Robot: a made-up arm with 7 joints. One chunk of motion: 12 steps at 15 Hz.
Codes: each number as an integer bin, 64 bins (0 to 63) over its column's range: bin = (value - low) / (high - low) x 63, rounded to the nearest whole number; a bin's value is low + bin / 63 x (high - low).
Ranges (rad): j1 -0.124..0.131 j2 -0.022..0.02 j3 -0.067..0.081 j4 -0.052..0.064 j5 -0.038..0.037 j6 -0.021..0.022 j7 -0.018..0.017
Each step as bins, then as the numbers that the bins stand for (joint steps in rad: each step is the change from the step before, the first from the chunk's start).
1 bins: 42 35 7 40 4 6 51
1 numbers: 0.04600 0.00133 -0.05056 0.02165 -0.03324 -0.01690 0.01033
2 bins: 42 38 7 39 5 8 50
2 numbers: 0.04600 0.00333 -0.05056 0.01981 -0.03205 -0.01554 0.00978
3 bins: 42 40 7 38 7 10 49
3 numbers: 0.04600 0.00467 -0.05056 0.01797 -0.02967 -0.01417 0.00922
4 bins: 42 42 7 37 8 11 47
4 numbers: 0.04600 0.00600 -0.05056 0.01613 -0.02848 -0.01349 0.00811
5 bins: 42 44 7 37 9 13 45
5 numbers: 0.04600 0.00733 -0.05056 0.01613 -0.02729 -0.01213 0.00700
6 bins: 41 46 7 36 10 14 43
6 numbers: 0.04195 0.00867 -0.05056 0.01429 -0.02610 -0.01144 0.00589
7 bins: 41 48 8 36 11 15 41
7 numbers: 0.04195 0.01000 -0.04821 0.01429 -0.02490 -0.01076 0.00478
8 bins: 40 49 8 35 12 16 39
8 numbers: 0.03790 0.01067 -0.04821 0.01244 -0.02371 -0.01008 0.00367
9 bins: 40 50 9 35 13 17 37
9 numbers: 0.03790 0.01133 -0.04586 0.01244 -0.02252 -0.00940 0.00256
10 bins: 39 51 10 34 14 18 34
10 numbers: 0.03386 0.01200 -0.04351 0.01060 -0.02133 -0.00871 0.00089
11 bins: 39 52 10 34 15 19 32
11 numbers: 0.03386 0.01267 -0.04351 0.01060 -0.02014 -0.00803 -0.00022
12 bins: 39 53 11 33 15 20 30
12 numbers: 0.03386 0.01333 -0.04116 0.00876 -0.02014 -0.00735 -0.00133
